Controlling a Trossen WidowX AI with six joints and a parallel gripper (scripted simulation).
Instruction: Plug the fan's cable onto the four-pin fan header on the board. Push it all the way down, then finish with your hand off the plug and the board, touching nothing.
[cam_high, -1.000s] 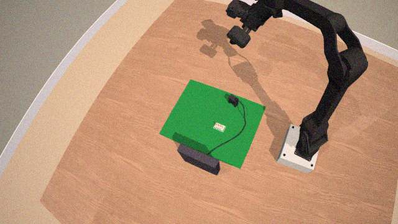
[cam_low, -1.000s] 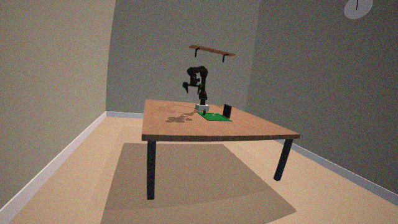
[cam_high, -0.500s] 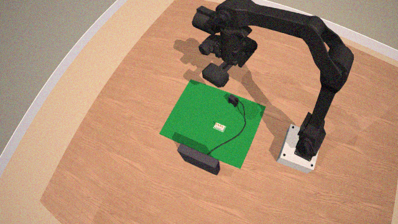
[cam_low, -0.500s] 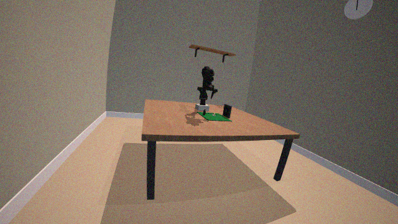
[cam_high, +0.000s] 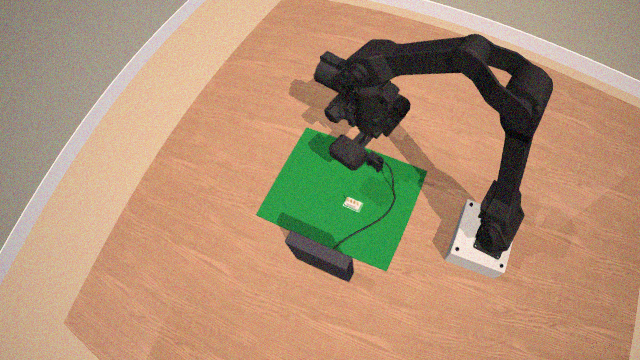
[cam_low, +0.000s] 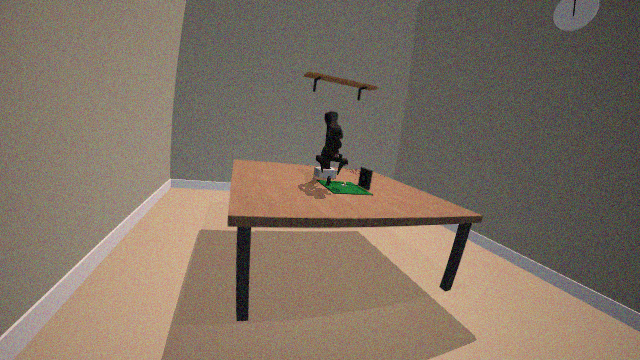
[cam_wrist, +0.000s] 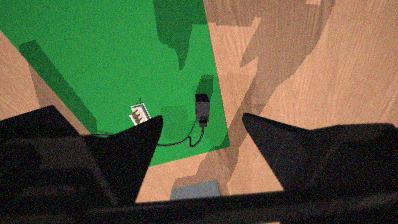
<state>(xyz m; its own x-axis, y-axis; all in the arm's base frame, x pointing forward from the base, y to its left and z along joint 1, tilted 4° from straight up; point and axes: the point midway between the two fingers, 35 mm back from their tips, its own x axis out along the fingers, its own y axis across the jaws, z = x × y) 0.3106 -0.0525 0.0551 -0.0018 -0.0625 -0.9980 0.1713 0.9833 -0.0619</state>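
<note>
My gripper tip is now 1 cm past the black plug and 5 cm above it. From my gripper tip the other things lie so: green board: 2 cm ahead, 9 cm to the left, 8 cm below; white four-pin header: 1 cm behind, 10 cm to the left, 7 cm below; fan: 2 cm behind, 24 cm to the left, 1 cm below.
</note>
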